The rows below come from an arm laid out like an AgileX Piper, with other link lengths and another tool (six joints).
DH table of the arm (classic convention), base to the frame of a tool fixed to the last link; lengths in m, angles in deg. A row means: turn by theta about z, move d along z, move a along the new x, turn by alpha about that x. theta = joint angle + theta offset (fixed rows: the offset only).
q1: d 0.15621  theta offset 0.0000  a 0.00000  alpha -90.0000
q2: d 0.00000  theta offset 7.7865  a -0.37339  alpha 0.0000
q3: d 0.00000  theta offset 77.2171  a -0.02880  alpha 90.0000
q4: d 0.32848  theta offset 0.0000  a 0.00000  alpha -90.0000
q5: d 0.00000  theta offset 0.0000  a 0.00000  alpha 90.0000
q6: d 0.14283  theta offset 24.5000  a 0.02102  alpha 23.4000
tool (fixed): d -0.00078  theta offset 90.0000  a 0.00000  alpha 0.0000
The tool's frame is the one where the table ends.
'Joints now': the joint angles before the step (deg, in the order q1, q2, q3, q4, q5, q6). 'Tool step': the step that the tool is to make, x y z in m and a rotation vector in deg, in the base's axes. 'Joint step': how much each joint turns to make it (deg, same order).
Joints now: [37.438, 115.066, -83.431, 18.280, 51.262, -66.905]
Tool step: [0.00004, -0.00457, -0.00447, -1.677, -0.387, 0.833]
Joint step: [0.000, 0.119, 0.491, -1.774, 0.108, 0.000]
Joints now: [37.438, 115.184, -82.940, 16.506, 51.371, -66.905]
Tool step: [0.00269, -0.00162, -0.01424, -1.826, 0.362, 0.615]
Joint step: [0.000, 1.520, -0.001, -1.375, -0.126, 0.000]
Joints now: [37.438, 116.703, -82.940, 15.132, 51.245, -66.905]
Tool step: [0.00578, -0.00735, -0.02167, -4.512, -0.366, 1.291]
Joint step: [0.000, 2.275, 0.001, -4.582, 0.000, 1.023]
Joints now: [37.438, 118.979, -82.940, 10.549, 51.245, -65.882]
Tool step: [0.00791, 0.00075, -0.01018, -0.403, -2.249, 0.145]
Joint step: [0.000, 1.112, 0.001, -1.770, -2.743, 0.398]
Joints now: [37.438, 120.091, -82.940, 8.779, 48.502, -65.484]
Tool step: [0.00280, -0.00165, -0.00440, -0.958, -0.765, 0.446]
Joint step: [0.000, 0.475, 0.000, -1.459, -0.534, 0.278]
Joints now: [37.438, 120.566, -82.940, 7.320, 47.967, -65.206]
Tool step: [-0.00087, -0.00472, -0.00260, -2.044, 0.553, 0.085]
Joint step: [0.000, 0.269, 0.000, -1.814, 1.334, 1.037]
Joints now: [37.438, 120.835, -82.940, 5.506, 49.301, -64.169]
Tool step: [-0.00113, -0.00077, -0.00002, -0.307, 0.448, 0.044]
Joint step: [0.000, -0.001, 0.002, 0.000, 0.544, 0.000]
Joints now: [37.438, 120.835, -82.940, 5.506, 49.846, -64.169]
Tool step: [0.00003, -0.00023, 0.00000, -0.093, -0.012, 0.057]
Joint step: [0.000, 0.000, 0.000, -0.100, 0.047, 0.001]
